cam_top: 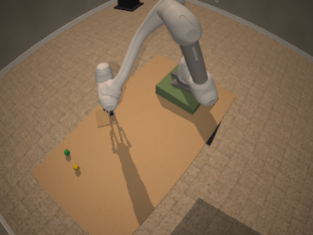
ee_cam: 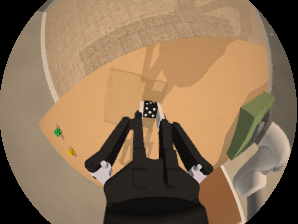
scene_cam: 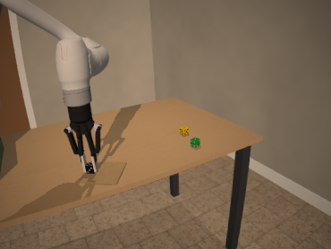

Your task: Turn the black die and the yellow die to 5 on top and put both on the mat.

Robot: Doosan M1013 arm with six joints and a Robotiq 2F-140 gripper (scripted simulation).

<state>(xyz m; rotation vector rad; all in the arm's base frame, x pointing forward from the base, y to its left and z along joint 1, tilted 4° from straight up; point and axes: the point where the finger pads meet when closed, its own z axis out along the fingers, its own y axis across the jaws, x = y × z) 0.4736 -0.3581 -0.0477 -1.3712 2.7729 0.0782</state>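
Now: the black die 20 mm below my hand. Round my hand: mat 40 mm ahead, 30 mm to the right, 40 mm below; then green die 420 mm ahead, 100 mm to the right, 30 mm below; then yellow die 470 mm ahead, 20 mm to the left, 30 mm below.
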